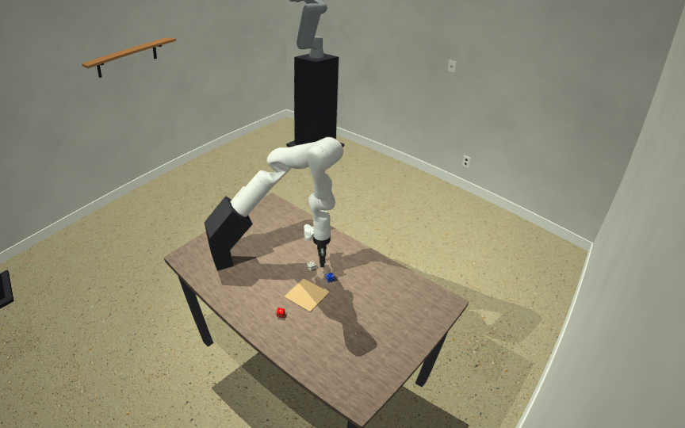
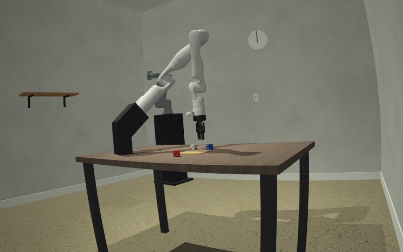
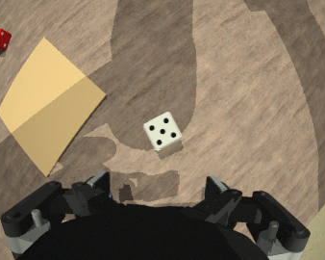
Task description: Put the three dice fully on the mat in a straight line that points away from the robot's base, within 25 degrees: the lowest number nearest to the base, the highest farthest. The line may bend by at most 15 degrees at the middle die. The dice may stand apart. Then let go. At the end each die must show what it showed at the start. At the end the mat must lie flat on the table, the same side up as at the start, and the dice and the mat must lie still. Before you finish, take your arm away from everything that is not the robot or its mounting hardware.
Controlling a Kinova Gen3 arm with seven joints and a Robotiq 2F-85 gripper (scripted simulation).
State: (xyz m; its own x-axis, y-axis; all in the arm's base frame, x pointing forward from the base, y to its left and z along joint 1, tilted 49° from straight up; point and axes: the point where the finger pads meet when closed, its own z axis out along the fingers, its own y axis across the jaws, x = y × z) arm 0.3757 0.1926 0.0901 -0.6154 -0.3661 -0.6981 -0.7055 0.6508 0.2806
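Now: hand 80 mm short of the blue die, 50 mm above it and 20 mm to the left of it. From my hand the other things lie so: tan mat 160 mm to the right, 70 mm ahead, 60 mm below; then red die 320 mm to the right, 90 mm ahead, 50 mm below; then white die 50 mm below, 30 mm to the right, 30 mm behind.
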